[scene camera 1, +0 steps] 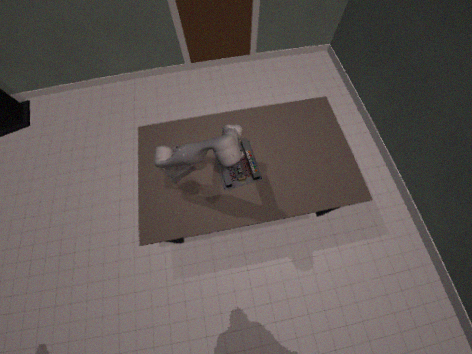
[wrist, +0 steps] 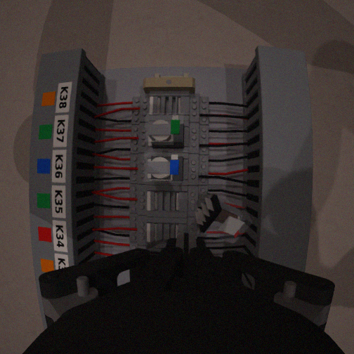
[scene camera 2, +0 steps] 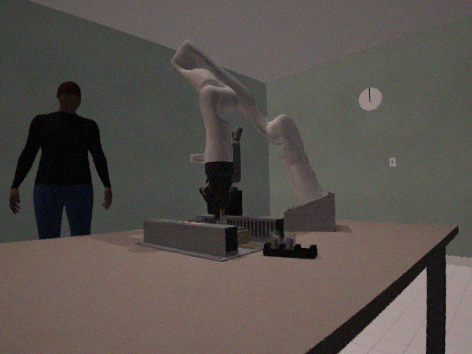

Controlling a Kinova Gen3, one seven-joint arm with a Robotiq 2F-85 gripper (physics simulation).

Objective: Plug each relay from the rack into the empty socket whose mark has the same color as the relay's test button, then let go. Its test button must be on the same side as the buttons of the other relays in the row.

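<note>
My gripper is shut and empty, low over the socket row near K34. A loose relay lies tipped over right of the row in the wrist view, its pins facing up-left; a bit of red shows at its lower edge. Sockets K38, K35 and K34 are empty, with orange, green and red marks. A relay with a green button sits in K37 and one with a blue button in K36, both buttons on the right. The black rack holds relays, one with a green button.
Grey slotted wire ducts stand along both sides of the row, with red and black wires running to the sockets. A tan end block closes the row's far end. The panel stands on the brown table. A person stands in the background.
</note>
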